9 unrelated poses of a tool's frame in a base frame.
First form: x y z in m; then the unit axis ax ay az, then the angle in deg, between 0 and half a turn.
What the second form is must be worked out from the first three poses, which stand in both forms.
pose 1, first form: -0.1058 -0.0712 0.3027 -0.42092 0.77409 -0.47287 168.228
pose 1, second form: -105.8 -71.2 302.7 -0.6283 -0.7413 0.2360 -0.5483 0.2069 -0.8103
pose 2, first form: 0.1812 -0.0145 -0.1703 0.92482 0.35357 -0.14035 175.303
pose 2, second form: 181.2 -14.5 -170.3 0.7111 0.6414 -0.2881 0.6644 -0.7470 -0.0234
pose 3, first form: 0.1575 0.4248 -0.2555 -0.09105 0.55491 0.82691 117.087
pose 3, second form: 157.5 424.8 -255.5 -0.4433 0.6627 -0.6036 -0.8097 -0.0072 0.5867
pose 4, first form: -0.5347 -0.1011 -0.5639 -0.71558 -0.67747 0.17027 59.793
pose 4, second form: -534.7 -101.1 -563.9 0.7575 0.3880 0.5249 0.0937 0.7312 -0.6757
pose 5, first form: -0.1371 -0.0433 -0.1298 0.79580 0.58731 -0.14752 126.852
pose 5, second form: -137.1 -43.3 -129.8 0.4134 0.6297 -0.6578 0.8657 -0.0479 0.4982
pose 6, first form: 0.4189 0.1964 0.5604 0.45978 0.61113 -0.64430 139.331
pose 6, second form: 418.9 196.4 560.4 -0.3867 0.0742 -0.9192 0.9140 -0.1017 -0.3928
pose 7, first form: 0.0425 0.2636 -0.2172 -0.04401 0.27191 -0.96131 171.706
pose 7, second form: 42.5 263.6 -217.2 -0.9857 -0.1625 0.0449 0.1149 -0.8424 -0.5264
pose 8, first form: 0.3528 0.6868 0.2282 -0.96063 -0.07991 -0.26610 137.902
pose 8, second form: 352.8 686.8 228.2 0.8655 -0.0447 0.4989 0.3121 -0.7309 -0.6070
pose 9, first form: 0.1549 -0.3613 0.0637 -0.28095 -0.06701 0.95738 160.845
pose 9, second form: 154.9 -361.3 63.7 -0.7911 0.3508 -0.5011 -0.2775 -0.9359 -0.2169
